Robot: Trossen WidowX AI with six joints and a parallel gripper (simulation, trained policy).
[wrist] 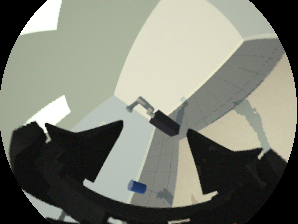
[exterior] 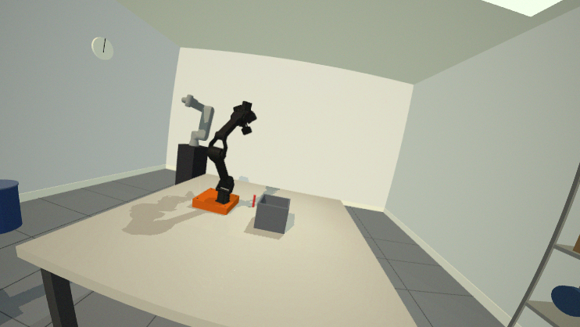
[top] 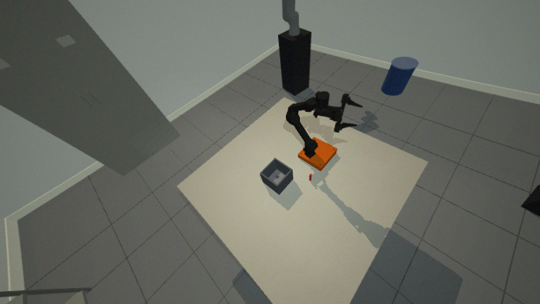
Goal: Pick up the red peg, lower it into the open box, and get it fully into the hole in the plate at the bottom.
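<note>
The red peg is 21 cm ahead of my gripper tip, 9 cm to the right of it and 49 cm below it. Also, from my gripper tip: plate: 39 cm ahead, 23 cm to the right, 49 cm below.
</note>
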